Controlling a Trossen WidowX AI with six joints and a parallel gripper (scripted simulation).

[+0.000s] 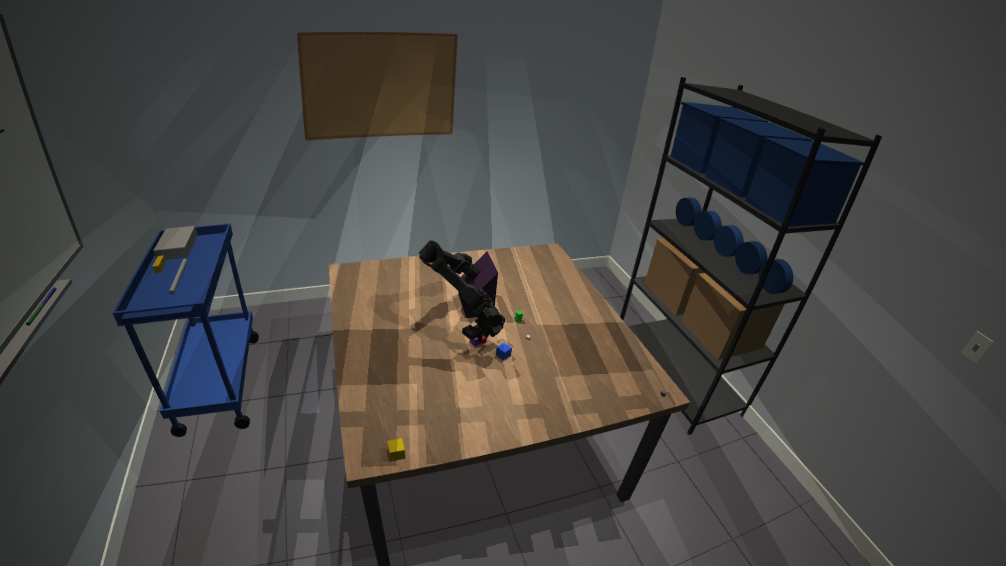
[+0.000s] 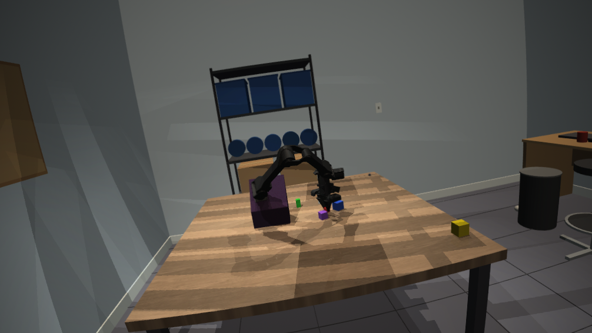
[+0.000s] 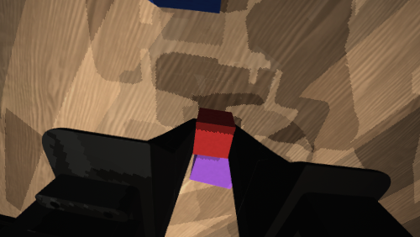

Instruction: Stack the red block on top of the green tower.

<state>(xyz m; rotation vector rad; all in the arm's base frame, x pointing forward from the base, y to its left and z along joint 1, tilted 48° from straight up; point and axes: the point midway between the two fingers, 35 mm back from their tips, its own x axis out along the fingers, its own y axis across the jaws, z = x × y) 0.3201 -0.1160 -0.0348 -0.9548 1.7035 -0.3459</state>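
Right now my gripper tip is 3 cm past the purple block, 2 cm to the left of it and 1 cm above it. From my gripper tip the other things lie so: red block (1 cm above); then blue block (7 cm ahead, 7 cm to the left, 1 cm below); then tiny white ball (21 cm to the left, 2 cm below).
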